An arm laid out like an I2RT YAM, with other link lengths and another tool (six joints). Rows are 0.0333 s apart.
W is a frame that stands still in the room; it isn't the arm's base.
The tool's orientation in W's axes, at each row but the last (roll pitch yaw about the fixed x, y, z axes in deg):
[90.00, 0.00, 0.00]
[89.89, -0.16, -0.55]
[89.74, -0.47, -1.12]
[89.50, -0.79, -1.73]
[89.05, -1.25, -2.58]
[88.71, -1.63, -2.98]
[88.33, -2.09, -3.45]
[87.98, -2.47, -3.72]
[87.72, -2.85, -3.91]
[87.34, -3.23, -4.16]
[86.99, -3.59, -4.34]
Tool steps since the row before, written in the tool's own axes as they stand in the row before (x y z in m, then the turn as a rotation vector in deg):
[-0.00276, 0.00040, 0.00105, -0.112, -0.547, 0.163]
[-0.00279, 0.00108, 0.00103, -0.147, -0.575, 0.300]
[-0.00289, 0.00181, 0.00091, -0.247, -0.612, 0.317]
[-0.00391, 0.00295, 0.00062, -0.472, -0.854, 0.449]
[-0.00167, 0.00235, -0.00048, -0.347, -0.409, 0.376]
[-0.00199, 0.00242, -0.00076, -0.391, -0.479, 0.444]
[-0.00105, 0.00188, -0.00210, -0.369, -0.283, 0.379]
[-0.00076, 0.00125, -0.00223, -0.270, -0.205, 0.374]
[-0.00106, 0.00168, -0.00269, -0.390, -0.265, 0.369]
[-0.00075, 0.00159, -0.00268, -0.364, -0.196, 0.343]
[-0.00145, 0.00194, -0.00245, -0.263, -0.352, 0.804]
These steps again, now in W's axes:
[-0.00276, -0.00105, 0.00040, -0.112, -0.163, -0.547]
[-0.00280, -0.00100, 0.00107, -0.148, -0.300, -0.575]
[-0.00292, -0.00084, 0.00179, -0.248, -0.315, -0.613]
[-0.00397, -0.00047, 0.00290, -0.474, -0.442, -0.856]
[-0.00170, 0.00060, 0.00230, -0.355, -0.367, -0.410]
[-0.00201, 0.00092, 0.00234, -0.401, -0.434, -0.480]
[-0.00098, 0.00222, 0.00178, -0.381, -0.365, -0.285]
[-0.00066, 0.00232, 0.00114, -0.286, -0.363, -0.203]
[-0.00095, 0.00283, 0.00152, -0.402, -0.353, -0.269]
[-0.00063, 0.00280, 0.00142, -0.378, -0.325, -0.200]
[-0.00136, 0.00266, 0.00171, -0.305, -0.801, -0.325]

